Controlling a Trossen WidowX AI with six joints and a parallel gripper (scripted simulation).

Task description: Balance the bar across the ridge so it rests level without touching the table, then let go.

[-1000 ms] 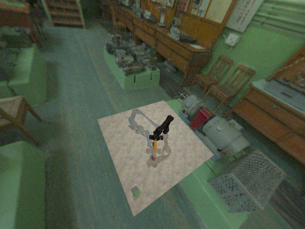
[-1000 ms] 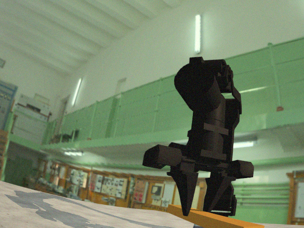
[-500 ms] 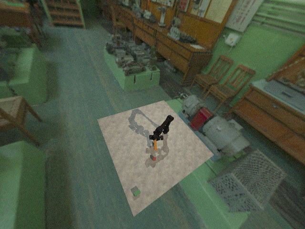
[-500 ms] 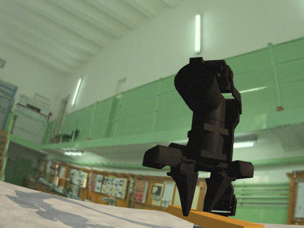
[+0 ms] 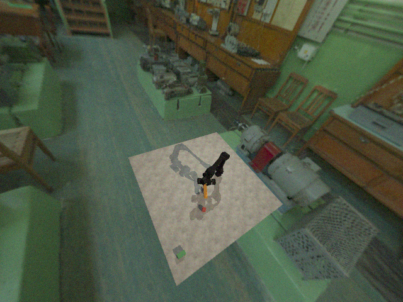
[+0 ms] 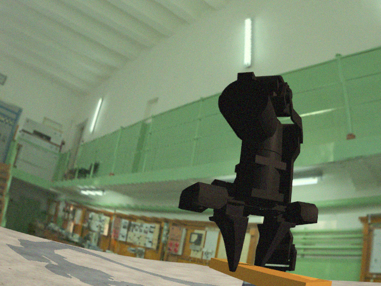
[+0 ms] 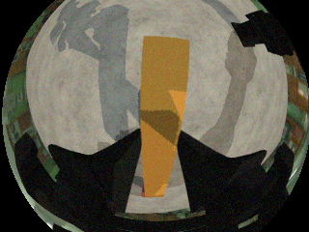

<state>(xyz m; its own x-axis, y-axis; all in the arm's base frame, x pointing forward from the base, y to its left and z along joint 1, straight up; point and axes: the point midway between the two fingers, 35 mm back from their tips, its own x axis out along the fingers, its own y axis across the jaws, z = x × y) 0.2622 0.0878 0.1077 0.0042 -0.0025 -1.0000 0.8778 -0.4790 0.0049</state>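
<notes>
Now: gripper tip 2 cm to the right of the orange bar and 1 cm short of it. Also, from my gripper tip: red ball (20 cm to the left, 12 cm ahead, 6 cm below).
</notes>
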